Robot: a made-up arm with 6 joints.
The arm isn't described. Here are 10 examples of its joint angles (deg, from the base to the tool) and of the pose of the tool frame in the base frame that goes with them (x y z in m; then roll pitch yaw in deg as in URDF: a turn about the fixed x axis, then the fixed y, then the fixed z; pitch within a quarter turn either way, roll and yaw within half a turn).
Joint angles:
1: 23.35 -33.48 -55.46 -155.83 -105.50 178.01
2: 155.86 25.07 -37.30 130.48 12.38 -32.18
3: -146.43 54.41 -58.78 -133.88 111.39 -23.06
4: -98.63 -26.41 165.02 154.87 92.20 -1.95
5: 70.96 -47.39 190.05 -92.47 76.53 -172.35
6: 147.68 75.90 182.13 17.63 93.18 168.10
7: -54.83 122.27 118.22 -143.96 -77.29 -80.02
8: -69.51 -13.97 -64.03 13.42 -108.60 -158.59
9: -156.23 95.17 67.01 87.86 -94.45 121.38
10: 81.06 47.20 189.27 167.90 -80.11 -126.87
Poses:
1: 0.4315 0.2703 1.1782 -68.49 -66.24 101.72
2: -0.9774 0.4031 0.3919 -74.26 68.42 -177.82
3: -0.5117 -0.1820 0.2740 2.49 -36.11 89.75
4: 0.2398 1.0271 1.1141 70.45 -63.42 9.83
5: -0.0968 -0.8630 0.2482 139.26 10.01 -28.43
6: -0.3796 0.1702 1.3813 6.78 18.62 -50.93
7: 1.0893 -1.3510 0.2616 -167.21 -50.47 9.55
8: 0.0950 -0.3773 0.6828 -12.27 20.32 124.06
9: -1.6762 -0.5253 0.1368 120.39 -0.22 108.84
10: 0.0201 -0.1324 1.3275 139.50 40.86 -83.09
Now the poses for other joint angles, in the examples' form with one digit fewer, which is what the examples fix.
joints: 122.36 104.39 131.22 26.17 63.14 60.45
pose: -0.939 1.337 0.947 -156.4 -66.7 -153.7
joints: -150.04 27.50 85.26 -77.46 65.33 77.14
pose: -0.831 -0.279 2.089 67.0 -27.3 123.6
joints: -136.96 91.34 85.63 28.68 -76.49 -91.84
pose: -1.406 -1.188 0.345 14.5 60.7 150.6
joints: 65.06 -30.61 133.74 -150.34 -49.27 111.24
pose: -0.608 -1.134 1.209 -143.7 27.3 -139.9
